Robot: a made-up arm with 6 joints. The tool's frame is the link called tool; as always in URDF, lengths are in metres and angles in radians. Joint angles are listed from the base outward.
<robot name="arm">
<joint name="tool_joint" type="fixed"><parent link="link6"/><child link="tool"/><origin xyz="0.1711 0.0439 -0.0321" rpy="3.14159 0 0"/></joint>
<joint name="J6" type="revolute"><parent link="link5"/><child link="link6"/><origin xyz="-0.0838 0.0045 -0.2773" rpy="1.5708 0 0"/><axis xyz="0 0 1"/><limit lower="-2.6" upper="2.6"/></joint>
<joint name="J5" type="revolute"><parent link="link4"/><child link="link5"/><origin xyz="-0.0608 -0.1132 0.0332" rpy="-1.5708 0 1.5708"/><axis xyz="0 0 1"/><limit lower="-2.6" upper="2.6"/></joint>
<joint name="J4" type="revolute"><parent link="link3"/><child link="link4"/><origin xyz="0.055 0.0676 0.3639" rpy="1.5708 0 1.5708"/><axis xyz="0 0 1"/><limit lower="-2.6" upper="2.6"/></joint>
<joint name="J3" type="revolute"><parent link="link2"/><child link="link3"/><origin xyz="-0.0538 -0.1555 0.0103" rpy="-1.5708 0 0"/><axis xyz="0 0 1"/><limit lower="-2.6" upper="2.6"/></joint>
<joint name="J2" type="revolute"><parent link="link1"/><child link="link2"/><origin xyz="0.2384 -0.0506 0.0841" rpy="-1.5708 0 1.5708"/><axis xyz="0 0 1"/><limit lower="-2.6" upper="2.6"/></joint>
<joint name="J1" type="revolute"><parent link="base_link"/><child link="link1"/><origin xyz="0 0 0.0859" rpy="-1.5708 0 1.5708"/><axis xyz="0 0 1"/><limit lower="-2.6" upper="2.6"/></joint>
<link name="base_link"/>
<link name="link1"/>
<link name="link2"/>
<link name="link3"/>
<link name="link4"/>
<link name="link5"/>
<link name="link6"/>
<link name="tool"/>
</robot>
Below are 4 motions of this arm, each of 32 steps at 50 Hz.
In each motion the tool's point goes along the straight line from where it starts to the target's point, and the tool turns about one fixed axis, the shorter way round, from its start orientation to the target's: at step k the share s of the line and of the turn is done. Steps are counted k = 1, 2, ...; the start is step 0. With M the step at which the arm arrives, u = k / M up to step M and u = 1 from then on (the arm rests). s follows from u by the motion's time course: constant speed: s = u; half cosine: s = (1 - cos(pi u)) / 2; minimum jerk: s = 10 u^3 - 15 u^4 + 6 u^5.
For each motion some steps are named. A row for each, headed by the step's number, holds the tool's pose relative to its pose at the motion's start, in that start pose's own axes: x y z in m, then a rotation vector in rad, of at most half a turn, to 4 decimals.
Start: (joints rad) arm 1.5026 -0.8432 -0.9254 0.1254 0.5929 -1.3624
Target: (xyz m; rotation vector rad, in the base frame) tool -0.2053 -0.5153 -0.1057 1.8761 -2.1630 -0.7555
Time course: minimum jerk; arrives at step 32
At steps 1, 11, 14, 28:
1: 0.0000 0.0000 -0.0001 -0.0001 0.0002 0.0000
11: -0.0095 -0.0075 -0.0892 -0.0581 0.1449 0.0075
14: -0.0162 -0.0127 -0.1518 -0.0989 0.2467 0.0128
28: -0.0415 -0.0326 -0.3890 -0.2533 0.6322 0.0329

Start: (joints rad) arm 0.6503 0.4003 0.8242 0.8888 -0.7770 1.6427
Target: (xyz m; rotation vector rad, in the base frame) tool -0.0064 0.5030 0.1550 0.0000 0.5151 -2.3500
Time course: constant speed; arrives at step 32
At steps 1, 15, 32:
1: -0.0014 0.0008 0.0011 0.0110 -0.0007 -0.0072
15: -0.0217 0.0125 0.0167 0.1657 -0.0111 -0.1075
32: -0.0462 0.0267 0.0357 0.3534 -0.0237 -0.2293

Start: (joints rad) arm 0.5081 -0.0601 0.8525 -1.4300 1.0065 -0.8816
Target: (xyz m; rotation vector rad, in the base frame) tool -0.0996 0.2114 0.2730 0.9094 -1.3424 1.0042
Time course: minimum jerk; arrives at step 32
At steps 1, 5, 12, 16, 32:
1: 0.0000 -0.0001 0.0000 -0.0001 0.0000 -0.0002
5: 0.0020 -0.0067 0.0025 -0.0078 -0.0029 -0.0226
12: 0.0182 -0.0615 0.0229 -0.0722 -0.0271 -0.2087
16: 0.0331 -0.1118 0.0415 -0.1312 -0.0492 -0.3793
32: 0.0662 -0.2236 0.0831 -0.2624 -0.0983 -0.7585

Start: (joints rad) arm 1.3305 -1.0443 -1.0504 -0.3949 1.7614 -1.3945
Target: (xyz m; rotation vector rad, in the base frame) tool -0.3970 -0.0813 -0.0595 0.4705 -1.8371 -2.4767
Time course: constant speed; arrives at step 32
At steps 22, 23, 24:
22: -0.0749 0.1202 0.0043 0.2126 0.0837 0.3479
23: -0.0783 0.1257 0.0045 0.2223 0.0875 0.3637
24: -0.0817 0.1311 0.0047 0.2319 0.0913 0.3796

